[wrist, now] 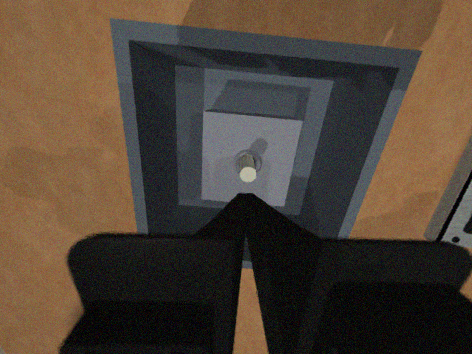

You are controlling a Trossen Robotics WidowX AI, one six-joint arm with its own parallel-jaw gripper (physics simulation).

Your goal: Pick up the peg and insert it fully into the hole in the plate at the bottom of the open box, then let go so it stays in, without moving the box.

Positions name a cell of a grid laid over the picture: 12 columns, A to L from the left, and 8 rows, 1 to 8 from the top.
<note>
In view: my gripper (G5), a blue-grey box (I3) and a light grey plate (G4).
</note>
